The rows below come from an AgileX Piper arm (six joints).
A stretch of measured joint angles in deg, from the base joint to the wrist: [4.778 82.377 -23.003 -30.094 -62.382 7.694]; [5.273 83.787 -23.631 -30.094 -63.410 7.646]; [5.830 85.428 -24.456 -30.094 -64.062 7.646]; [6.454 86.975 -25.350 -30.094 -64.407 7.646]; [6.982 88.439 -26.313 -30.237 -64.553 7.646]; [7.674 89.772 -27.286 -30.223 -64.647 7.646]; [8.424 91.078 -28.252 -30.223 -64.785 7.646]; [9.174 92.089 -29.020 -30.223 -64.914 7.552]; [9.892 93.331 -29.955 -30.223 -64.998 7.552]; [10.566 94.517 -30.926 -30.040 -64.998 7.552]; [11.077 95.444 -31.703 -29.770 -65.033 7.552]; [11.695 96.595 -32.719 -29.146 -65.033 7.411]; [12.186 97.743 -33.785 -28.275 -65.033 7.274]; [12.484 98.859 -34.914 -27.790 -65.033 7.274]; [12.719 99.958 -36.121 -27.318 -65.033 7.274]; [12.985 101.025 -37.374 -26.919 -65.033 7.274]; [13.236 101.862 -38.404 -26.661 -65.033 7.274]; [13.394 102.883 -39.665 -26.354 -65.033 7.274]
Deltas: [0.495 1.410 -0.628 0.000 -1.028 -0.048]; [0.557 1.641 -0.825 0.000 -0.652 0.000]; [0.624 1.547 -0.894 0.000 -0.345 0.000]; [0.528 1.464 -0.963 -0.143 -0.146 0.000]; [0.692 1.333 -0.973 0.014 -0.094 0.000]; [0.750 1.306 -0.966 0.000 -0.138 0.000]; [0.750 1.011 -0.768 0.000 -0.129 -0.094]; [0.718 1.242 -0.935 0.000 -0.084 0.000]; [0.674 1.186 -0.971 0.183 0.000 0.000]; [0.511 0.927 -0.777 0.270 -0.035 0.000]; [0.618 1.151 -1.016 0.624 0.000 -0.141]; [0.491 1.148 -1.066 0.871 0.000 -0.137]; [0.298 1.116 -1.129 0.485 0.000 0.000]; [0.235 1.099 -1.207 0.472 0.000 0.000]; [0.266 1.067 -1.253 0.399 0.000 0.000]; [0.251 0.837 -1.030 0.258 0.000 0.000]; [0.158 1.021 -1.261 0.307 0.000 0.000]
